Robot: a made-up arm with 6 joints. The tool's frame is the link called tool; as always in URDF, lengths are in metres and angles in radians. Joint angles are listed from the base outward.
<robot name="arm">
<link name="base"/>
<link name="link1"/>
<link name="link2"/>
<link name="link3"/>
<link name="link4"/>
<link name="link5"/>
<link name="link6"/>
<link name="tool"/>
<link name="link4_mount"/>
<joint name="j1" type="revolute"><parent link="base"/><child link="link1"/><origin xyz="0.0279 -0.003 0.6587" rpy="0 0 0"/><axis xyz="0 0 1"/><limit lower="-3.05" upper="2.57"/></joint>
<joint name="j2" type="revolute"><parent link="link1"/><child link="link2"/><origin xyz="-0.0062 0.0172 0.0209" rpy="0 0 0"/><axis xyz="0 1 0"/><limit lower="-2.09" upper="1.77"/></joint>
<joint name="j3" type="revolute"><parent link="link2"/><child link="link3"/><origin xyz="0.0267 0.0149 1.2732" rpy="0 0 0"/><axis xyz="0 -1 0"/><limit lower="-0.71" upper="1.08"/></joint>
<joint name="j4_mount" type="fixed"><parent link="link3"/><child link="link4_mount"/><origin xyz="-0.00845 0.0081 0.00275" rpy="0 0 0"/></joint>
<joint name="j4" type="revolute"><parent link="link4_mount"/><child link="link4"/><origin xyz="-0.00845 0.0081 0.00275" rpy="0 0 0"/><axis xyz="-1 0 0"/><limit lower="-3.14" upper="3.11"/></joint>
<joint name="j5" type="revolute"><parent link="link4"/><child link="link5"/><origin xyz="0.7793 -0.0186 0.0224" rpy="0 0 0"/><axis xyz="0 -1 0"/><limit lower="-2.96" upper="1.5"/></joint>
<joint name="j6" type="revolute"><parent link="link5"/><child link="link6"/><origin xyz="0.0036 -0.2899 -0.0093" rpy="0 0 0"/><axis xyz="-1 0 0"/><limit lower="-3.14" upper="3.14"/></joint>
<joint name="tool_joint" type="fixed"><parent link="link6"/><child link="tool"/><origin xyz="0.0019 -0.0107 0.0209" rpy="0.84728 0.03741 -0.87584"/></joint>
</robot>
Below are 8 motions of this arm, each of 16 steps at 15 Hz.
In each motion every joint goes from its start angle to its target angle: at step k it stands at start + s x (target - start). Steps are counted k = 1, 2, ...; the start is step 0. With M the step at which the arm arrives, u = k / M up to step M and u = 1 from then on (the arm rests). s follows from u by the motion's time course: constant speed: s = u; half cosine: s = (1 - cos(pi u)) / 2; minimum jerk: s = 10 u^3 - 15 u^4 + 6 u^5.
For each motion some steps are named. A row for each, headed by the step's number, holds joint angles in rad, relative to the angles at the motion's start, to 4 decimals.
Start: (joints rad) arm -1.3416 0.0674 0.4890 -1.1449 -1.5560 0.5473
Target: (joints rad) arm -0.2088 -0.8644 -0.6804 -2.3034 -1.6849 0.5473
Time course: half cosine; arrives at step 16
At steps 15, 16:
15: 1.1219 -0.9228 -1.1582 -1.1474 -0.1277 0.0000
16: 1.1328 -0.9318 -1.1694 -1.1585 -0.1289 0.0000

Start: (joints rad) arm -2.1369 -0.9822 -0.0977 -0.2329 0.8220 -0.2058
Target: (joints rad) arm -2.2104 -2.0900 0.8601 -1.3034 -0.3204 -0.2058
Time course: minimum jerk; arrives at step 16
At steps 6, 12, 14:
6: -0.0202 -0.3049 0.2636 -0.2946 -0.3144 0.0000
12: -0.0659 -0.9931 0.8587 -0.9597 -1.0241 0.0000
14: -0.0723 -1.0900 0.9424 -1.0533 -1.1241 0.0000

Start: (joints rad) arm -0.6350 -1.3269 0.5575 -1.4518 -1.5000 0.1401
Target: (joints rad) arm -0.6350 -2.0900 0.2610 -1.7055 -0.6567 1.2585
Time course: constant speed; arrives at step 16
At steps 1, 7, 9, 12, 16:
1: 0.0000 -0.0477 -0.0185 -0.0159 0.0527 0.0699
7: 0.0000 -0.3339 -0.1297 -0.1110 0.3689 0.4893
9: 0.0000 -0.4292 -0.1668 -0.1427 0.4744 0.6291
12: 0.0000 -0.5723 -0.2224 -0.1903 0.6325 0.8388
16: 0.0000 -0.7631 -0.2965 -0.2537 0.8433 1.1184

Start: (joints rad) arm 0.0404 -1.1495 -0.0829 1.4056 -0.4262 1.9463
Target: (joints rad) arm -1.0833 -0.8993 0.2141 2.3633 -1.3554 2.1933
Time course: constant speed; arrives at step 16
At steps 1, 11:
1: -0.0702 0.0156 0.0186 0.0599 -0.0581 0.0154
11: -0.7725 0.1720 0.2042 0.6584 -0.6388 0.1698

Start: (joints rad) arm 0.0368 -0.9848 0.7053 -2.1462 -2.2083 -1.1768
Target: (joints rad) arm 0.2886 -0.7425 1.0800 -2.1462 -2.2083 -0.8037
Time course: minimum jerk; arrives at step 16
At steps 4, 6, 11, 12, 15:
4: 0.0261 0.0251 0.0388 0.0000 0.0000 0.0386
6: 0.0693 0.0667 0.1031 0.0000 0.0000 0.1027
11: 0.2065 0.1987 0.3073 0.0000 0.0000 0.3059
12: 0.2257 0.2172 0.3359 0.0000 0.0000 0.3345
15: 0.2512 0.2418 0.3739 0.0000 0.0000 0.3723

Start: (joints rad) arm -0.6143 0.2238 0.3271 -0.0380 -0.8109 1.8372
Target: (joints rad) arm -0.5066 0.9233 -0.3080 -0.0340 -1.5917 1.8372
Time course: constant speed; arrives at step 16
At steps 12, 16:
12: 0.0808 0.5246 -0.4763 0.0030 -0.5856 0.0000
16: 0.1077 0.6995 -0.6351 0.0040 -0.7808 0.0000

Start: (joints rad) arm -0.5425 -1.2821 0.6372 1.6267 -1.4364 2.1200
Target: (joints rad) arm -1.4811 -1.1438 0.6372 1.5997 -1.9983 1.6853
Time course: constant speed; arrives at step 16
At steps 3, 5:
3: -0.1760 0.0259 0.0000 -0.0051 -0.1054 -0.0815
5: -0.2933 0.0432 0.0000 -0.0084 -0.1756 -0.1358

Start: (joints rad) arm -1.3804 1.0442 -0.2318 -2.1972 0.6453 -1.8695
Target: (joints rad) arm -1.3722 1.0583 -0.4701 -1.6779 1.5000 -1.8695
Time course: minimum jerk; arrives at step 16
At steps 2, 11, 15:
2: 0.0001 0.0002 -0.0038 0.0083 0.0137 0.0000
11: 0.0067 0.0116 -0.1954 0.4258 0.7008 0.0000
15: 0.0082 0.0141 -0.2378 0.5181 0.8528 0.0000

